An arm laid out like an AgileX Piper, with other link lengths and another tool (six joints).
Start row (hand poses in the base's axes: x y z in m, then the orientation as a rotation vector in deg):
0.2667 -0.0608 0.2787 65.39 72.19 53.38
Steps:
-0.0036 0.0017 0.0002 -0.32 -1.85 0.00
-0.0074 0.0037 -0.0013 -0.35 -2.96 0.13
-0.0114 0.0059 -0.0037 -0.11 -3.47 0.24
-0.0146 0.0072 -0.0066 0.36 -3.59 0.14
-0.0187 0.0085 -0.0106 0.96 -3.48 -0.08
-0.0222 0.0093 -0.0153 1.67 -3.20 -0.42
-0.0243 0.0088 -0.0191 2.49 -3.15 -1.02
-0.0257 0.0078 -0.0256 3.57 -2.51 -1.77
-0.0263 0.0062 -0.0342 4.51 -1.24 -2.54
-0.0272 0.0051 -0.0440 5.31 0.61 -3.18
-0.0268 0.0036 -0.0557 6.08 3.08 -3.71
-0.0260 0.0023 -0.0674 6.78 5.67 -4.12
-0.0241 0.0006 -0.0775 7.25 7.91 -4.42
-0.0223 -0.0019 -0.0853 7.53 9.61 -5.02
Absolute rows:
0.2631 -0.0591 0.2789 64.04 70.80 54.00
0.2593 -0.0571 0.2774 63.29 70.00 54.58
0.2553 -0.0549 0.2750 63.11 69.58 55.07
0.2521 -0.0536 0.2721 63.45 69.26 55.39
0.2480 -0.0523 0.2681 64.10 68.99 55.61
0.2445 -0.0515 0.2634 65.00 68.75 55.74
0.2424 -0.0520 0.2596 65.98 68.10 55.86
0.2410 -0.0530 0.2531 67.59 67.72 55.79
0.2404 -0.0546 0.2445 69.49 67.88 55.30
0.2395 -0.0557 0.2347 71.57 68.64 54.53
0.2399 -0.0572 0.2230 73.94 69.97 53.51
0.2407 -0.0585 0.2113 76.27 71.49 52.43
0.2426 -0.0602 0.2012 78.14 72.88 51.42
0.2444 -0.0627 0.1934 79.70 73.69 50.29

